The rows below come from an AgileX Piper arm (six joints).
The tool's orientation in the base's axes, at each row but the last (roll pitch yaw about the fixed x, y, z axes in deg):
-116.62, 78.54, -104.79
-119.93, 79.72, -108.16
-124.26, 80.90, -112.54
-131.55, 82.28, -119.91
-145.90, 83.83, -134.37
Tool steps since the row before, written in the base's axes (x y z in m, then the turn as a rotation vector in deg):
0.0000, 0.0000, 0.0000, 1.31, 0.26, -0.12
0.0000, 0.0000, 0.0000, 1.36, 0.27, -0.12
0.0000, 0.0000, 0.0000, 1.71, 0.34, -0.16
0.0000, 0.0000, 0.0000, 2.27, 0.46, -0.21
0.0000, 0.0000, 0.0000, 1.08, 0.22, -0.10
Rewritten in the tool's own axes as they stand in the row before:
0.0000, 0.0000, 0.0000, 0.00, 0.00, 1.34
0.0000, 0.0000, 0.0000, 0.00, 0.00, 1.39
0.0000, 0.0000, 0.0000, 0.00, 0.00, 1.75
0.0000, 0.0000, 0.0000, 0.00, 0.00, 2.33
0.0000, 0.0000, 0.0000, 0.00, 0.00, 1.11

